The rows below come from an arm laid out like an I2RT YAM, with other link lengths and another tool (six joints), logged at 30 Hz.
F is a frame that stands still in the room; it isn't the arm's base.
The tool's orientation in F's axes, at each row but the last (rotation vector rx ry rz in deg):
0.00 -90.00 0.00
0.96 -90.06 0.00
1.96 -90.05 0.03
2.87 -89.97 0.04
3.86 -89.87 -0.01
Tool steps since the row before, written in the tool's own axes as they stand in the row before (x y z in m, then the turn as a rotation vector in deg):
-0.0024 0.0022 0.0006 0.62 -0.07 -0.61
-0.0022 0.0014 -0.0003 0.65 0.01 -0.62
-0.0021 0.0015 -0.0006 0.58 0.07 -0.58
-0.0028 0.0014 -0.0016 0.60 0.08 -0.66
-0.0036 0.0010 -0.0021 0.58 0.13 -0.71
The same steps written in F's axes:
-0.0006 0.0022 -0.0024 0.61 -0.07 0.62
0.0003 0.0014 -0.0022 0.62 0.01 0.65
0.0006 0.0016 -0.0021 0.58 0.07 0.58
0.0016 0.0015 -0.0028 0.66 0.08 0.60
0.0020 0.0012 -0.0036 0.71 0.14 0.58

